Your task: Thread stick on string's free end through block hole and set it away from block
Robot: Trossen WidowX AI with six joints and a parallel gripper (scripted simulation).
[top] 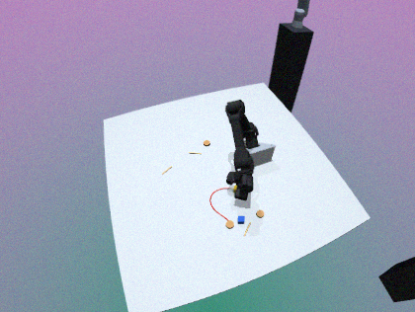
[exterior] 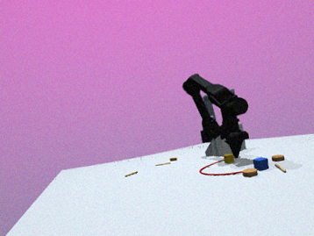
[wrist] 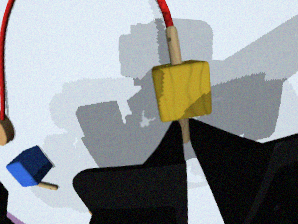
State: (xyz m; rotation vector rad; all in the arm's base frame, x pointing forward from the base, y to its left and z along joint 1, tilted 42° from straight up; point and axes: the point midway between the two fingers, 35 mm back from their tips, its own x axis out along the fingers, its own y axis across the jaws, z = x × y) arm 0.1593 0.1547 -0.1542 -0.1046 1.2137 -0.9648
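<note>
The yellow block lies 2 cm to the right of my gripper tip and 2 cm ahead of it. The rest, counted from my gripper tip: blue cube (15 cm to the left, 7 cm ahead).
</note>
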